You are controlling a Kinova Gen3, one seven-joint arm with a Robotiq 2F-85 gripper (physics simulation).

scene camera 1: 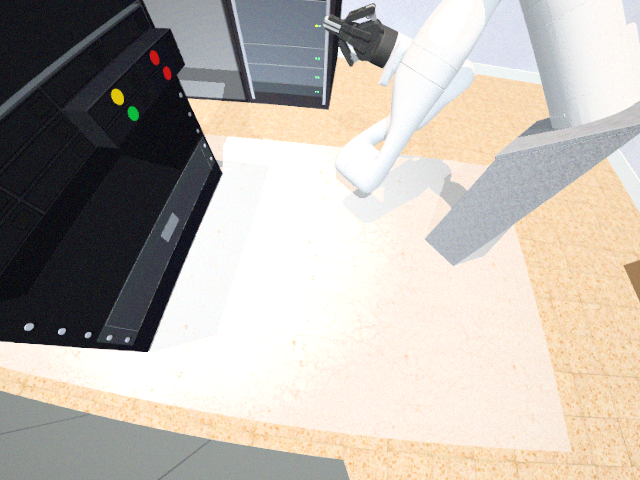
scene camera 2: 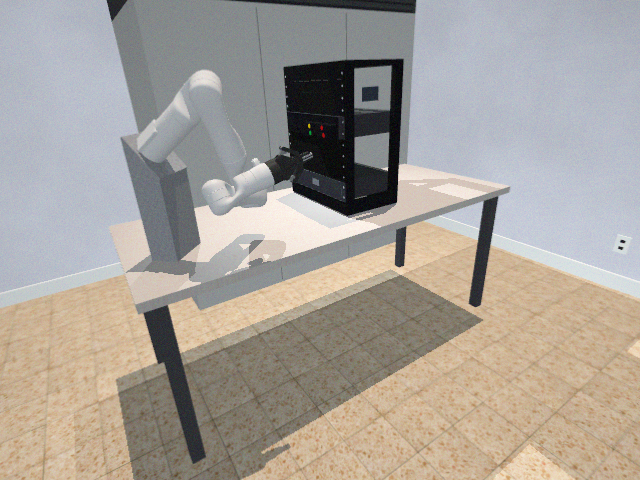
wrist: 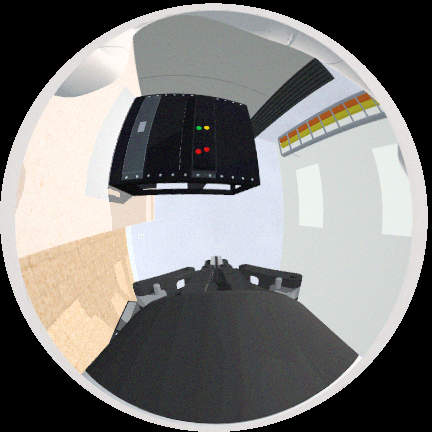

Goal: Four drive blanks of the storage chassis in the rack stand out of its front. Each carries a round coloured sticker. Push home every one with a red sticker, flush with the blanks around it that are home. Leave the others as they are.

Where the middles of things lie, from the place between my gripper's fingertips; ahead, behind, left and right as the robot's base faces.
My hand is 360 mm short of the green-stickered blank [scene camera 1: 114, 135], 310 mm to the right of it and 10 mm below it. Also, from my hand: yellow-stickered blank [scene camera 1: 98, 103] (360 mm ahead, 310 mm to the left, 40 mm above).
